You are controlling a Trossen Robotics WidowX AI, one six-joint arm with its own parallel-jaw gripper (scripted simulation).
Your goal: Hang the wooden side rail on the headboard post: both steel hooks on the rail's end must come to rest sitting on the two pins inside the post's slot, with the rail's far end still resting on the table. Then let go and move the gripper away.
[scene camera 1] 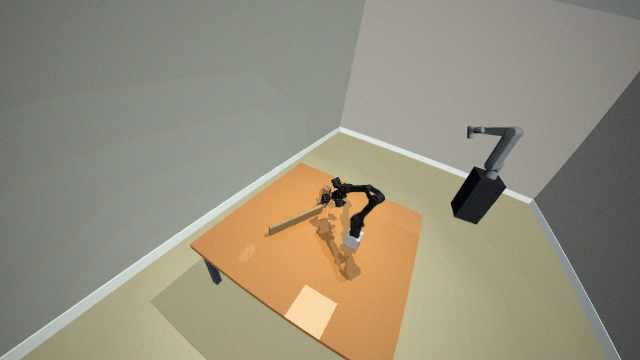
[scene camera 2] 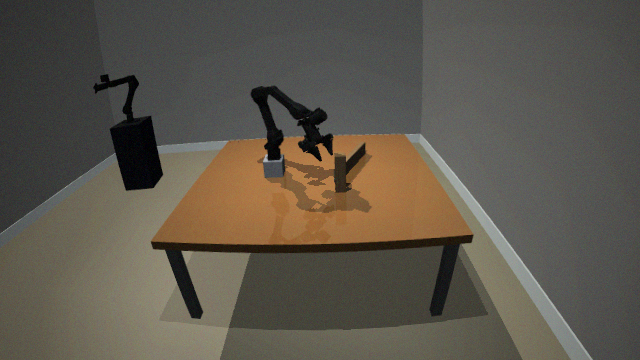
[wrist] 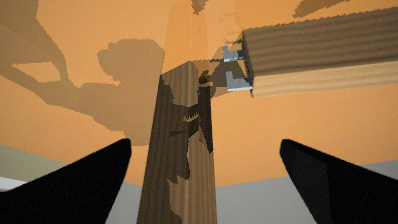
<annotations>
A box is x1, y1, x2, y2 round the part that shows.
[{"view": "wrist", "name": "my gripper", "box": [0, 138, 397, 223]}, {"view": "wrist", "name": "wooden side rail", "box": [222, 7, 397, 97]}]
</annotations>
